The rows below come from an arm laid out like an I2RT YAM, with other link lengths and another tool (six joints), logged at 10 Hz.
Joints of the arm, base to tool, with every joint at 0 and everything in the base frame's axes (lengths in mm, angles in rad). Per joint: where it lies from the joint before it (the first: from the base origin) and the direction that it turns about. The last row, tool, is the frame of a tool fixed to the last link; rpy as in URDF.
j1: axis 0 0 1 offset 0 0 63.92
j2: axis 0 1 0 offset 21.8 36.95 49.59
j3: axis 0 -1 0 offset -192.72 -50.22 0
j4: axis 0 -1 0 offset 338.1 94.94 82.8
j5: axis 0 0 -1 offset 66.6 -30.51 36.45
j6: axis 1 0 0 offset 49.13 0 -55.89
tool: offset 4 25 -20 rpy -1.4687 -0.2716 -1.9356
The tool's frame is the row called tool.
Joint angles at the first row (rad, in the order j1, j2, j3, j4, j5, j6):
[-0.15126 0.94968 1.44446 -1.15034 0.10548 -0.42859]
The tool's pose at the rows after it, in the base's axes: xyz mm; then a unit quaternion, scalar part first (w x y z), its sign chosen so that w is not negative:
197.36 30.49 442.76 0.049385 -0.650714 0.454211 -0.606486
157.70 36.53 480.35 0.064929 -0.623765 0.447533 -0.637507
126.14 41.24 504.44 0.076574 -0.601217 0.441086 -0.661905
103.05 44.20 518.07 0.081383 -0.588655 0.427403 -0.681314
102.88 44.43 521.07 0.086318 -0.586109 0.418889 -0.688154
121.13 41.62 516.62 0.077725 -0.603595 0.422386 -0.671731
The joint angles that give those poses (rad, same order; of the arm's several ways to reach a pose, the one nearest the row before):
[-0.15125 0.90655 1.60007 -1.21976 0.10510 -0.43049]
[-0.15130 0.90541 1.76373 -1.29568 0.10506 -0.43051]
[-0.15123 0.90925 1.89001 -1.34641 0.10626 -0.43201]
[-0.15127 0.90923 1.97314 -1.37730 0.10470 -0.45415]
[-0.15135 0.91344 1.98425 -1.36436 0.09433 -0.46638]
[-0.15121 0.95920 1.98307 -1.36854 0.09370 -0.46901]

